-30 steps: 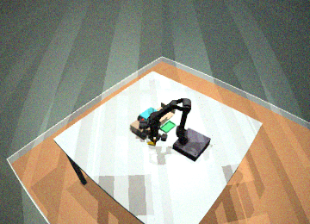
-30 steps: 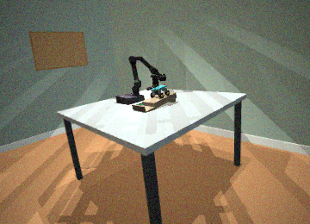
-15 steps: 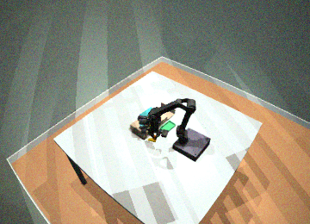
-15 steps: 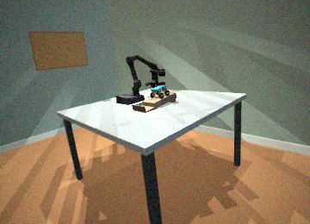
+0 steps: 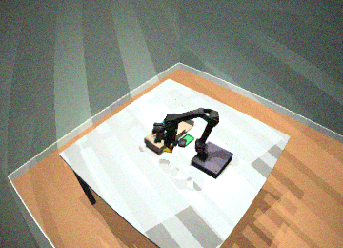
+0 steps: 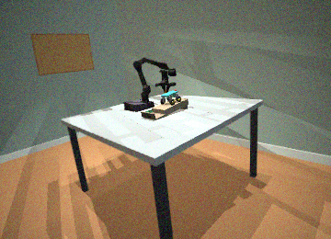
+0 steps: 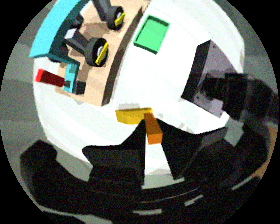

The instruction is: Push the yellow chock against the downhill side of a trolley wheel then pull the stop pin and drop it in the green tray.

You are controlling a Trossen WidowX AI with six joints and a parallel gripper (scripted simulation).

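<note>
The trolley is 160 mm ahead of my gripper tip, 120 mm to the right of it and 10 mm below it. Also, from my gripper tip: yellow chock (20 mm ahead, 10 mm to the left, 10 mm below); red-headed stop pin (140 mm ahead, 30 mm to the right, 10 mm above).
</note>
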